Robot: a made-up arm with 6 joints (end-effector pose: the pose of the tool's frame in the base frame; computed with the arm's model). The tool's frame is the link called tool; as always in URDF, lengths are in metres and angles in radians. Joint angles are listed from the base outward.
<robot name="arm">
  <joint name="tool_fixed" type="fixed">
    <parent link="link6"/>
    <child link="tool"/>
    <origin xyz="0 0 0" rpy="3.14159 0 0"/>
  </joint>
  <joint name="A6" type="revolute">
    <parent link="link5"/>
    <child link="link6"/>
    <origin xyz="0.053 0 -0.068" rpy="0 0 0"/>
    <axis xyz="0 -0.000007 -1"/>
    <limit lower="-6.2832" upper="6.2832" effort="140" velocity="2.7"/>
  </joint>
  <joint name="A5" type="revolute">
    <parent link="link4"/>
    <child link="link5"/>
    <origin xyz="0 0 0" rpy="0 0 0"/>
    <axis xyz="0 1 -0.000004"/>
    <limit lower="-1.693" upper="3.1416" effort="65" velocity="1.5"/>
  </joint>
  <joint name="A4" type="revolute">
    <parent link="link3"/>
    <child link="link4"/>
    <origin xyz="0.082 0 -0.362" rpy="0 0 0"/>
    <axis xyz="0 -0.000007 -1"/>
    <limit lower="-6.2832" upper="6.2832" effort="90" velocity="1.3"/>
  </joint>
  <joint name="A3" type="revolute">
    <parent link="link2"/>
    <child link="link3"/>
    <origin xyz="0.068 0 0.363" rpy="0 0 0"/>
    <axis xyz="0 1 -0.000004"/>
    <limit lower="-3.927" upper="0.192" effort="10" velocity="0.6"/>
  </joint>
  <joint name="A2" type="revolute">
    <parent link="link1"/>
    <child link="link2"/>
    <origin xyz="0 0 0" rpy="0 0 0"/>
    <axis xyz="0 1 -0.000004"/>
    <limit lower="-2.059" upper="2.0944" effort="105" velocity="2.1"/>
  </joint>
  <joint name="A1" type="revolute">
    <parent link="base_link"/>
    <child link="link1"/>
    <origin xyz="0 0 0.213" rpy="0 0 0"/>
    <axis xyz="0 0 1"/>
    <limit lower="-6.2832" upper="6.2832" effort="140" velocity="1.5"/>
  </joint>
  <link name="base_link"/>
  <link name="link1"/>
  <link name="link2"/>
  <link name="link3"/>
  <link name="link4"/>
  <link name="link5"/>
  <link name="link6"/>
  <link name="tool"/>
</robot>
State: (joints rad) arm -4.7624 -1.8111 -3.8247 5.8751 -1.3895 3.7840
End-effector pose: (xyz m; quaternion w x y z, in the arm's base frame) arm -0.0524 -0.4396 -0.1561 0.0146 -0.4843 0.7808 0.3945
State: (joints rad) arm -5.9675 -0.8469 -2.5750 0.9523 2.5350 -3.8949
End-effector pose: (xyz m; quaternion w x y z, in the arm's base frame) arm -0.3563 -0.0458 0.8181 0.3884 -0.7981 0.4604 -0.0101
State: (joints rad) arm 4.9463 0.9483 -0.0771 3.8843 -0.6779 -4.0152
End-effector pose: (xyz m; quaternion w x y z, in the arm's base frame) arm 0.0681 -0.0408 0.1082 0.5666 -0.5653 0.5044 0.3239
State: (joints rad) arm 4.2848 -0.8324 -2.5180 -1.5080 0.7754 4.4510
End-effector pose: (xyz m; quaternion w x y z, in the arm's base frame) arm 0.1550 0.3636 0.9287 0.4550 0.1762 -0.3392 -0.8043
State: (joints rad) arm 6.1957 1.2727 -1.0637 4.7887 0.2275 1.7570
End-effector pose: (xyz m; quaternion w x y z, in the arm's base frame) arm 0.3603 0.0047 -0.1936 0.1219 0.9742 -0.1603 -0.1020
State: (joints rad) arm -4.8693 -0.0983 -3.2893 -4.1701 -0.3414 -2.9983
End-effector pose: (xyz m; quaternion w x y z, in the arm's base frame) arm 0.0442 -0.1189 0.9661 0.2756 -0.1179 0.0900 -0.9498
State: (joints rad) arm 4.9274 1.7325 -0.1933 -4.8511 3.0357 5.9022
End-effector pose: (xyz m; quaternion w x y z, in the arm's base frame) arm 0.0686 -0.0360 0.0043 0.7227 0.6631 0.1930 0.0266
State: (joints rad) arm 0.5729 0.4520 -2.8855 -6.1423 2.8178 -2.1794
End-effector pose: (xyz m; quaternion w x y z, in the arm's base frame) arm 0.3441 0.2340 0.7557 0.1612 -0.1293 -0.9725 0.1073
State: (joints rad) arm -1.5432 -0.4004 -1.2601 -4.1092 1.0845 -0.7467
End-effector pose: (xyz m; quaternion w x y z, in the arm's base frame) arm 0.0388 -0.3499 0.7149 0.2382 -0.3435 0.3337 -0.8450
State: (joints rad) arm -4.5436 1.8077 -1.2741 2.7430 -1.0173 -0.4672
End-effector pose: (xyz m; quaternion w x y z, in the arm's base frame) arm 0.0059 0.1634 -0.2435 0.5238 0.7115 -0.1438 0.4458
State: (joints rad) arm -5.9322 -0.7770 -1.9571 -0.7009 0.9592 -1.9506
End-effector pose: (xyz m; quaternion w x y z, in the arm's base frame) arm -0.0765 -0.0454 0.9524 0.7526 0.3272 0.5033 0.2706
